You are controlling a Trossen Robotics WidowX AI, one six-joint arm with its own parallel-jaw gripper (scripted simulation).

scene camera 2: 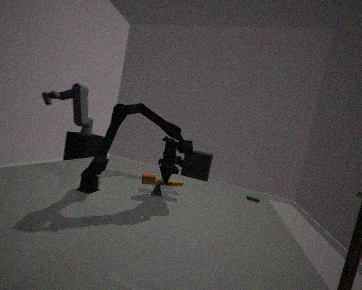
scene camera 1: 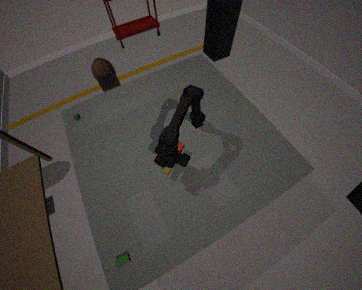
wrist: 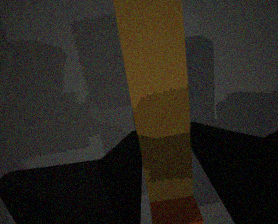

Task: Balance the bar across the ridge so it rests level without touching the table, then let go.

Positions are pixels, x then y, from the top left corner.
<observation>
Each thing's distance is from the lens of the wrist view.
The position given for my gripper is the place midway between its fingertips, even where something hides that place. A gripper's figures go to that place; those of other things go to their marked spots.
my gripper (wrist: pixel 162 132): 0.12 m
bar (wrist: pixel 153 46): 0.09 m
</observation>
